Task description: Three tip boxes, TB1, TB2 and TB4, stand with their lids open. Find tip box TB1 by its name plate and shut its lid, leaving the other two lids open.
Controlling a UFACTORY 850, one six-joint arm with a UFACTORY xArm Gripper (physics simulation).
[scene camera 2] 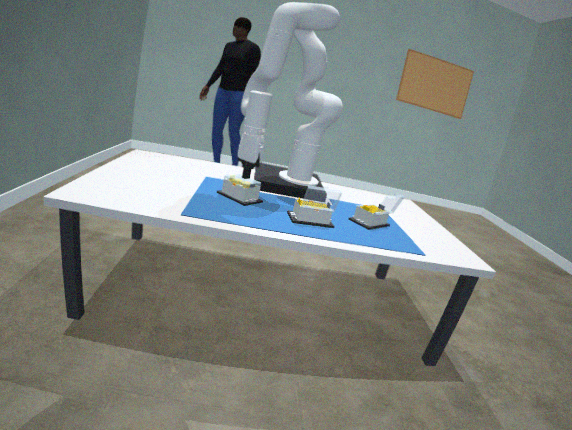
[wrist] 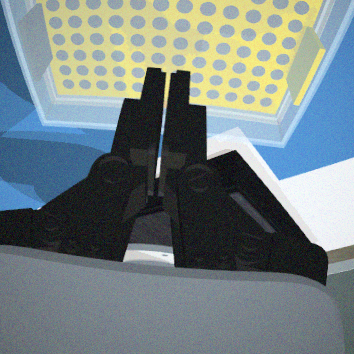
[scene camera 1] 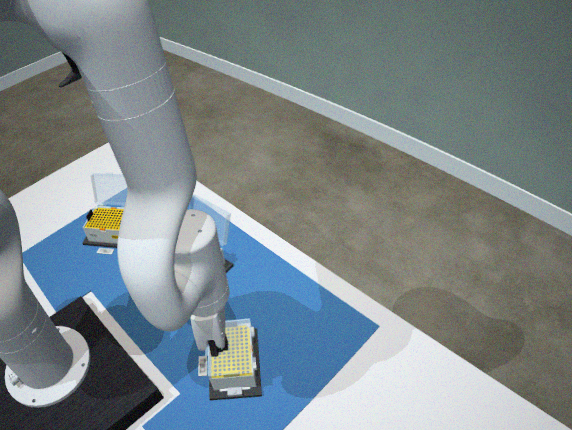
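Note:
The near tip box (scene camera 1: 232, 382) (scene camera 2: 241, 192) (wrist: 100, 60) has its clear lid down over the pale yellow rack; whether it is fully seated I cannot tell. Its name plate (scene camera 1: 202, 365) is too blurred to read. My gripper (scene camera 1: 219, 348) (scene camera 2: 246, 176) (wrist: 166, 95) is shut and empty, with its fingertips over the lid's edge area; contact is unclear. The middle tip box (scene camera 2: 313, 214) is mostly hidden by the arm in scene camera 1; its clear lid (scene camera 1: 217, 217) (scene camera 2: 332, 199) stands open. The third tip box (scene camera 1: 105, 225) (scene camera 2: 371, 216) has its lid (scene camera 1: 107, 187) (scene camera 2: 394, 204) open.
The boxes stand on dark bases on a blue mat (scene camera 1: 345, 325) (scene camera 2: 390, 240) on the white table (scene camera 1: 380, 380) (scene camera 2: 125, 175). The arm's black base plate (scene camera 1: 120, 380) (scene camera 2: 275, 172) lies beside the mat. A person (scene camera 2: 232, 65) stands behind the table.

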